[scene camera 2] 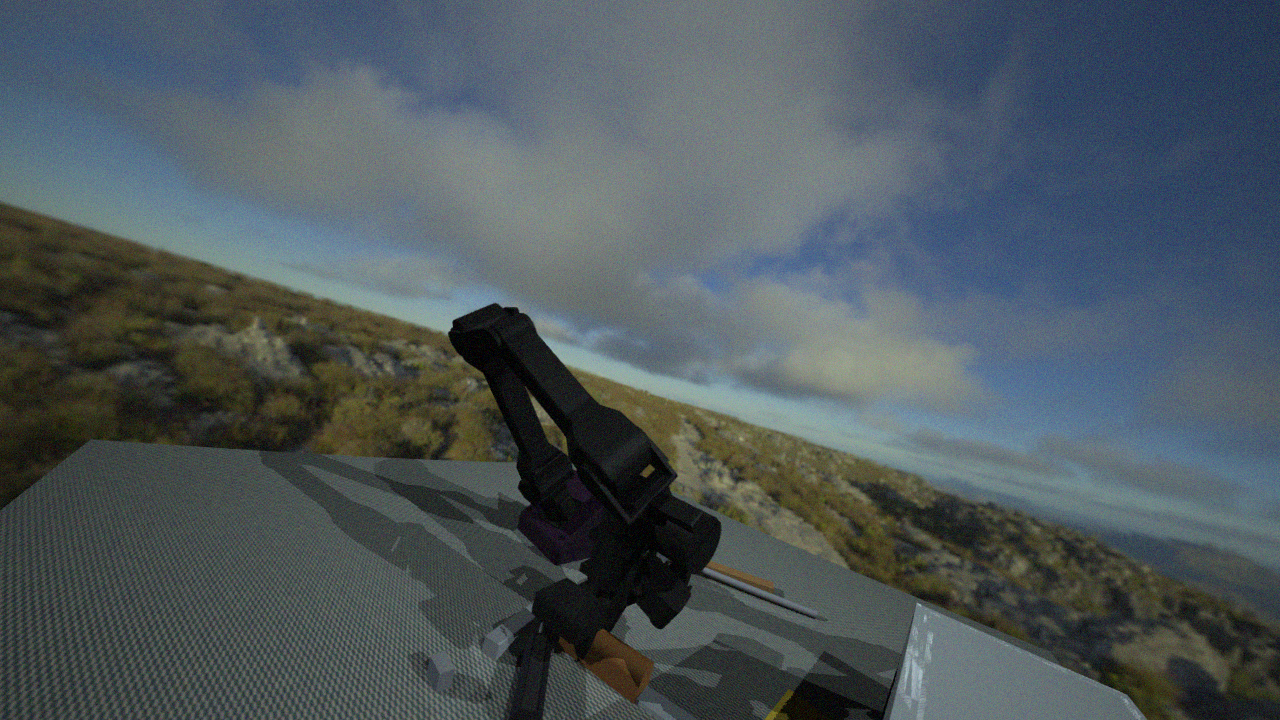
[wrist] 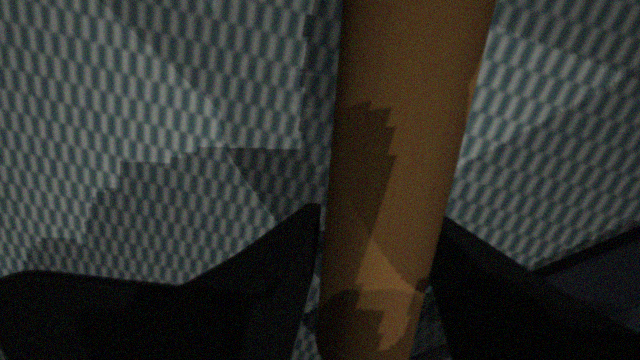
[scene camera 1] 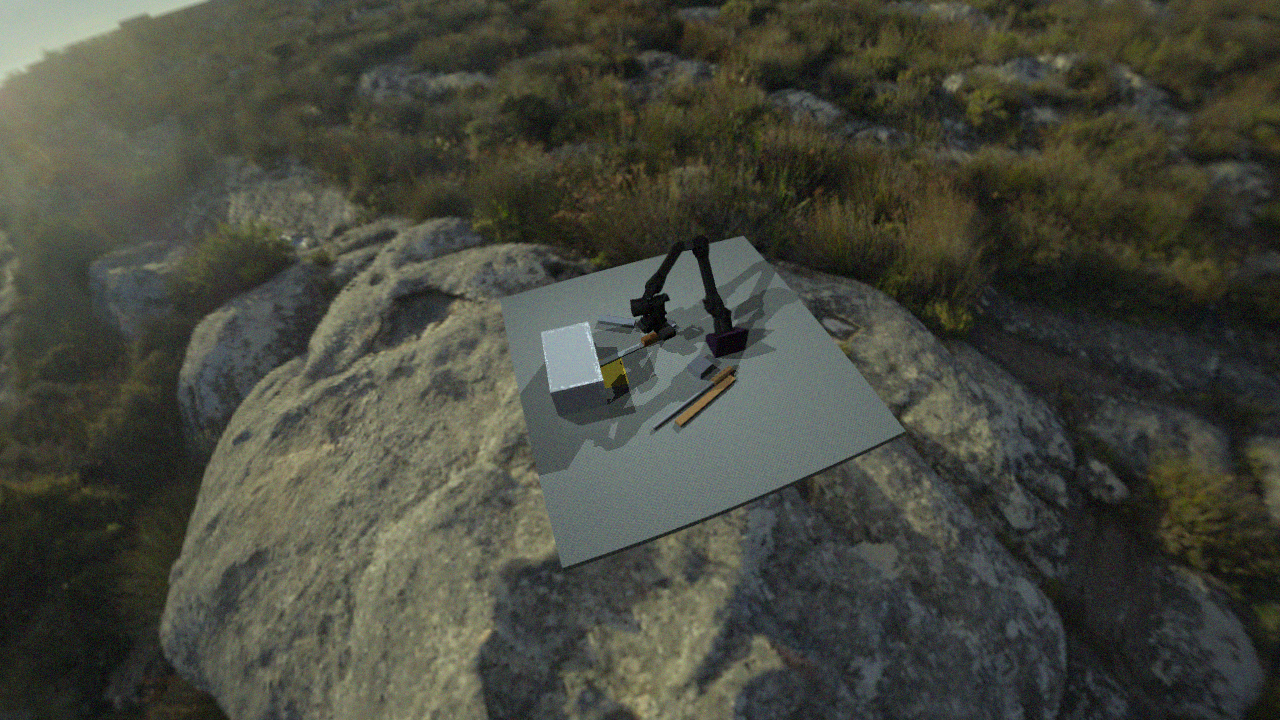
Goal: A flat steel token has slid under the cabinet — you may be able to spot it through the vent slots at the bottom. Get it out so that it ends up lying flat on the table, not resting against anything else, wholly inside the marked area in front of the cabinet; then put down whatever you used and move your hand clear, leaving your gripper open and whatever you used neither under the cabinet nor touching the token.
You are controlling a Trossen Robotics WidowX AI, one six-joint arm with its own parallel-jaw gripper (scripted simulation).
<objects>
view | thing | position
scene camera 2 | my gripper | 590,649
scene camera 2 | grey bar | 503,638
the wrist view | my gripper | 373,222
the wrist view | brown tool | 405,84
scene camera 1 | cabinet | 575,380
</objects>
